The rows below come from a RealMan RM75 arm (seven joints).
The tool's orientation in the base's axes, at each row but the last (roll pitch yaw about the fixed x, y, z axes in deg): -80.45, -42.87, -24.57; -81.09, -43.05, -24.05; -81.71, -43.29, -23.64; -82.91, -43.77, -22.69; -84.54, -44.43, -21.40; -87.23, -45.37, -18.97
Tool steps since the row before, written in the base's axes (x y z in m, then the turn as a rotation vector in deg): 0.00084, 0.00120, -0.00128, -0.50, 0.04, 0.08; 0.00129, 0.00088, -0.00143, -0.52, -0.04, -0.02; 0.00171, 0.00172, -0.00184, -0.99, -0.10, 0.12; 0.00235, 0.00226, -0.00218, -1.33, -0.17, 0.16; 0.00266, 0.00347, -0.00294, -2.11, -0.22, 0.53; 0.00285, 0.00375, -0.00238, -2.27, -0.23, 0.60
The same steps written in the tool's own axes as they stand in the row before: -0.00068, 0.00134, 0.00124, -0.29, -0.40, -0.11; -0.00038, 0.00179, 0.00106, -0.35, -0.33, -0.20; -0.00062, 0.00225, 0.00196, -0.55, -0.75, -0.39; -0.00057, 0.00282, 0.00266, -0.73, -0.99, -0.55; -0.00119, 0.00333, 0.00390, -0.97, -1.78, -0.81; -0.00066, 0.00294, 0.00434, -1.03, -1.94, -0.86
